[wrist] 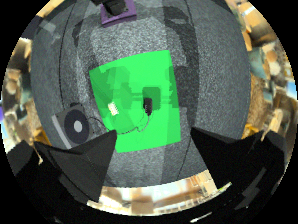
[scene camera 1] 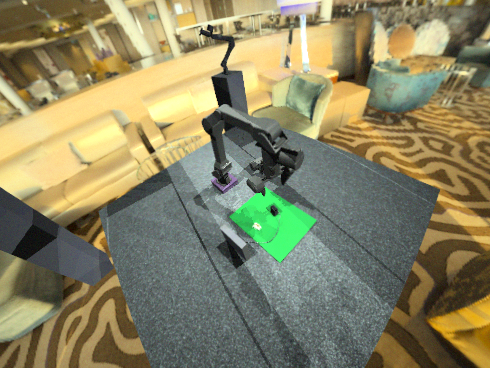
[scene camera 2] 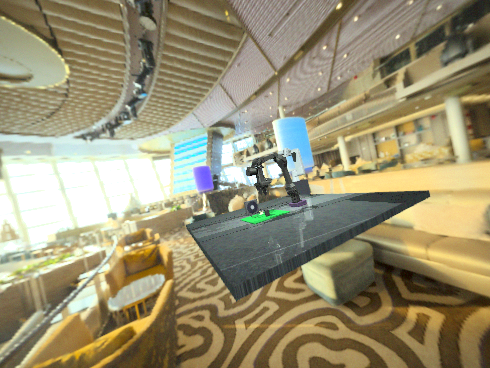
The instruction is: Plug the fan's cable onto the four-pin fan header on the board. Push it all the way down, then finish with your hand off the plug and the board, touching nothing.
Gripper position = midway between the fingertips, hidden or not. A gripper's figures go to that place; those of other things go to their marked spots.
Scene:
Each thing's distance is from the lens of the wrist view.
my gripper [wrist: 155, 132]: 10 cm
green board [wrist: 126, 82]: 24 cm

